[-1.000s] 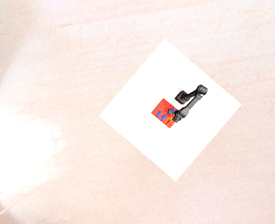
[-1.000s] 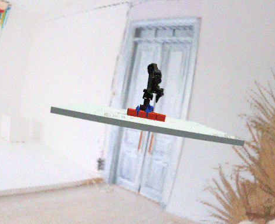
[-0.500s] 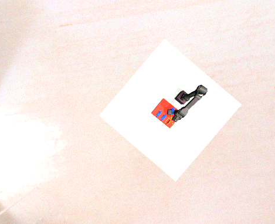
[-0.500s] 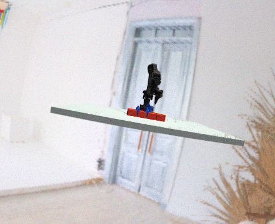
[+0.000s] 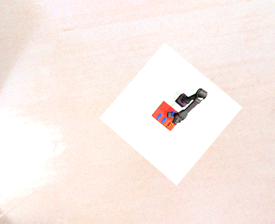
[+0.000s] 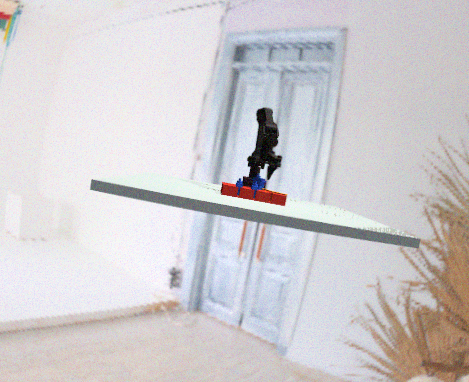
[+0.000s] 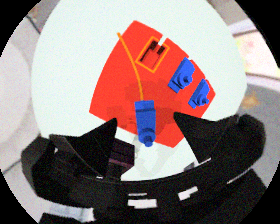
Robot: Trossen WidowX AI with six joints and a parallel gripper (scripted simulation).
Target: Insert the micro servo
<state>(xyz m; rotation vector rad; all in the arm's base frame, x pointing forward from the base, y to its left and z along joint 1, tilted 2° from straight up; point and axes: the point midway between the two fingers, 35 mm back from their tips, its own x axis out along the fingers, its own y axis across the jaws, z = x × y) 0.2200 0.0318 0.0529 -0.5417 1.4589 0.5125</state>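
Right now my gripper tip is 80 mm above the red deck and 40 mm to the left of it.
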